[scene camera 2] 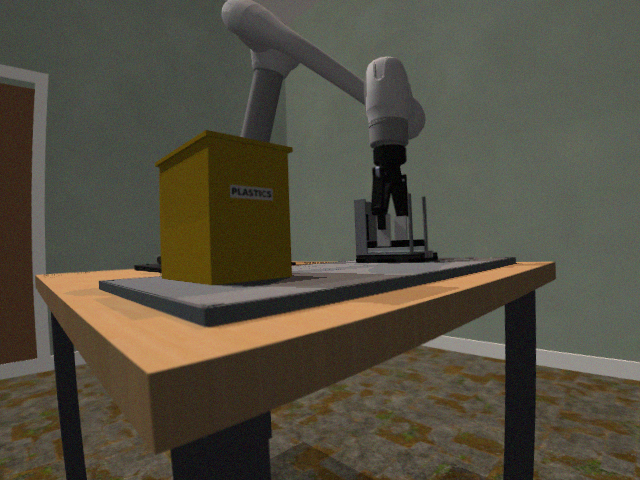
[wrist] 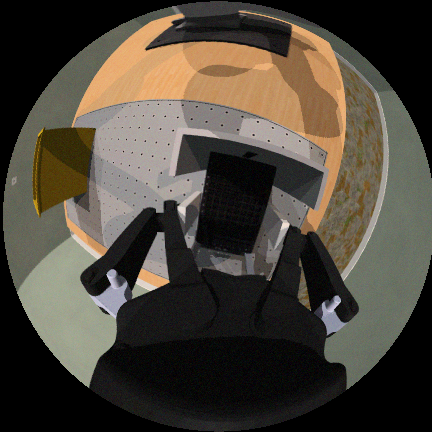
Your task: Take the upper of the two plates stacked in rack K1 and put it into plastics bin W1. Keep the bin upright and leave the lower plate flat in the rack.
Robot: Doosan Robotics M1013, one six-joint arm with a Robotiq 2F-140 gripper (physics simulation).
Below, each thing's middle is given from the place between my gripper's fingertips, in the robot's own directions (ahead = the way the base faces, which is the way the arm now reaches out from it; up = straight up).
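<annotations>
My gripper is 3 cm past the yellow plastics bin W1 [scene camera 2: 224,200], 5 cm below it and 42 cm to the left of it.
</annotations>
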